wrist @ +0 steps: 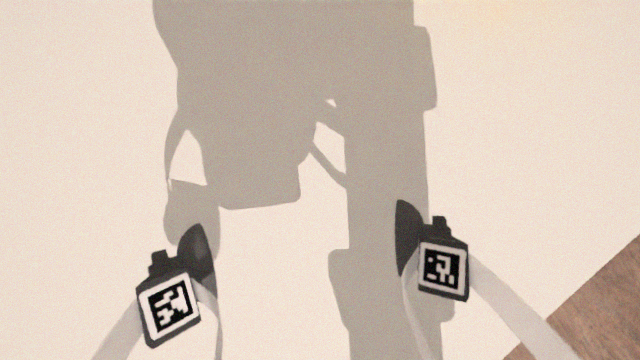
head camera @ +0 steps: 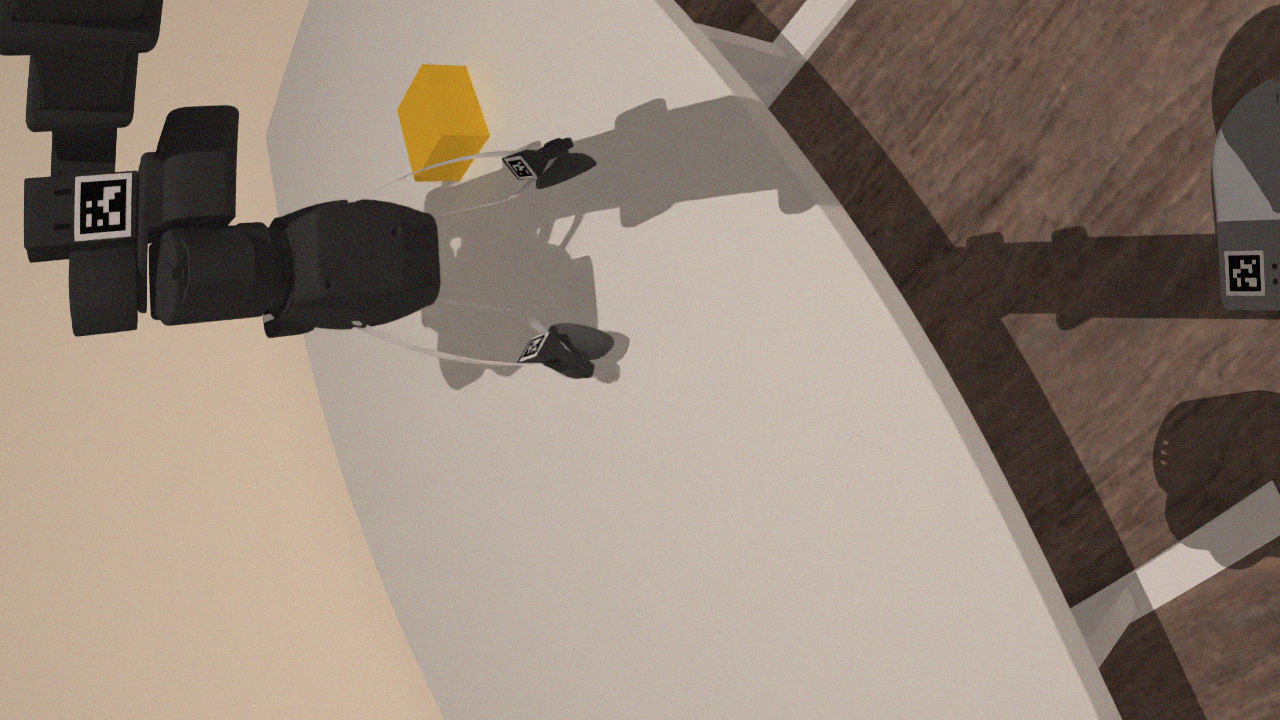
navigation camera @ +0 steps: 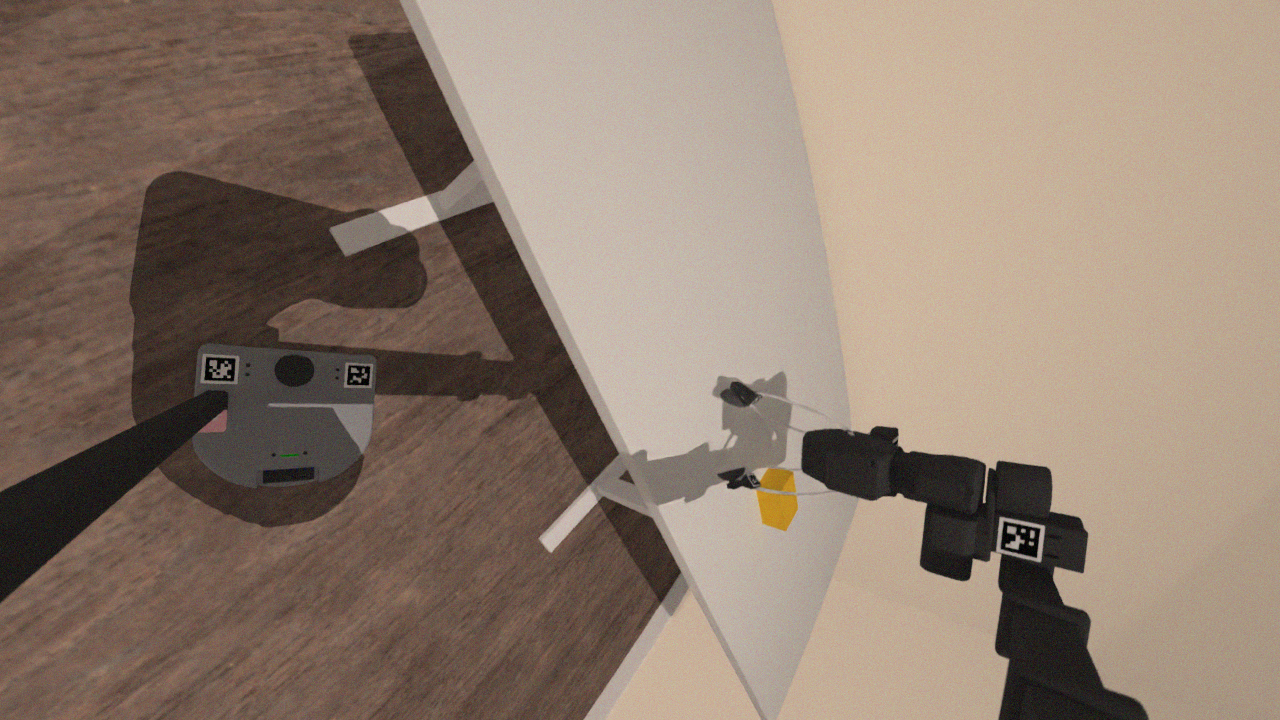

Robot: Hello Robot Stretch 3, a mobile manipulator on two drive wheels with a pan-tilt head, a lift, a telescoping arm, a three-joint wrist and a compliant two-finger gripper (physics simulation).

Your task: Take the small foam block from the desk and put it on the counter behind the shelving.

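Where they show: gripper, fingertip midpoint: (wrist: 304, 237) (head camera: 593, 253) (navigation camera: 722, 433); robot's base at its link origin: (navigation camera: 295, 368).
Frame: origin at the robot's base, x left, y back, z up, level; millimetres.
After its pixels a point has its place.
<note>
The small foam block (head camera: 438, 111) @[y 155, x -633, z 993 mm] (navigation camera: 776, 501) @[y 148, x -630, z 987 mm] is yellow and stands on the white desk (head camera: 716, 465) @[y -105, x -386, z 951 mm] (navigation camera: 626, 179) @[y -269, x -264, z 951 mm] (wrist: 75, 125) @[y -108, x -541, z 951 mm], near the wall side. In the wrist view the block does not show. My gripper (head camera: 572, 257) @[y 20, x -470, z 965 mm] (navigation camera: 739, 436) @[y 20, x -470, z 965 mm] (wrist: 304, 237) @[y 20, x -470, z 965 mm] is open, with its two dark fingertips wide apart and no object between them. It hangs above the desk. In the head camera view one finger's thin strip passes across the block's lower end, and the fingertips lie to the right of the block. The counter and the shelving do not show.
A beige wall (head camera: 179, 537) @[y -266, x -1077, z 1214 mm] (navigation camera: 1074, 223) @[y -394, x -977, z 1413 mm] runs along the desk's far side. My grey base (navigation camera: 286, 411) @[y 90, x 10, z 160 mm] (head camera: 1253, 250) @[y 32, x -115, z 160 mm] stands on the brown wood floor (head camera: 1029, 116) @[y 275, x -522, z 1 mm] (navigation camera: 402, 582) @[y 654, x -288, z 1 mm] (wrist: 600, 310) @[y 1180, x 28, z 1 mm]. White desk legs (head camera: 1199, 555) (navigation camera: 393, 222) reach out past the desk's near edge.
</note>
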